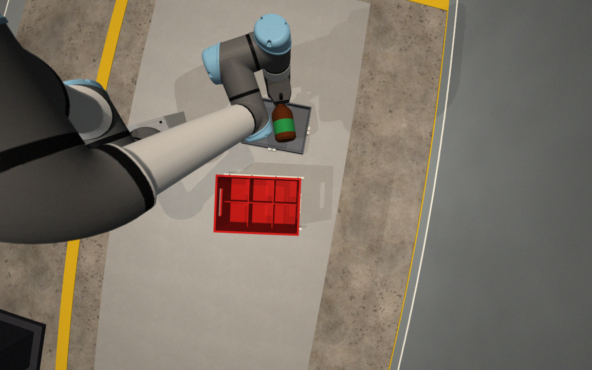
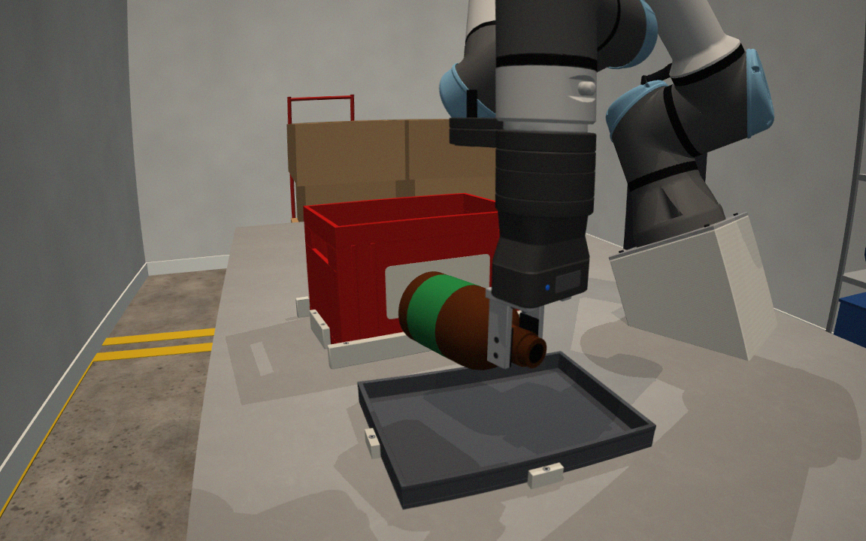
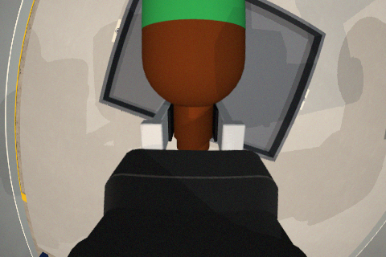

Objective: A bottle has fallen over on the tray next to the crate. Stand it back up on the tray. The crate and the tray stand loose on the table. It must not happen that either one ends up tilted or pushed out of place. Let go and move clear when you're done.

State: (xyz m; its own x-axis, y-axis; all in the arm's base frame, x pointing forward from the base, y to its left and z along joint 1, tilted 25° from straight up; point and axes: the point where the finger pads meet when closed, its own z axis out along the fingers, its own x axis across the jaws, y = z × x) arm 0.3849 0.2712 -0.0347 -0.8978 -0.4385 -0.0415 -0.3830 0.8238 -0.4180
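Right now my hand is 20 mm short of the bottle, 50 mm to the left of it and 10 mm above it. From my hand the other things lie so: red crate (20 mm ahead, 360 mm to the right, 40 mm below); dark grey tray (10 mm behind, 50 mm to the right, 110 mm below).
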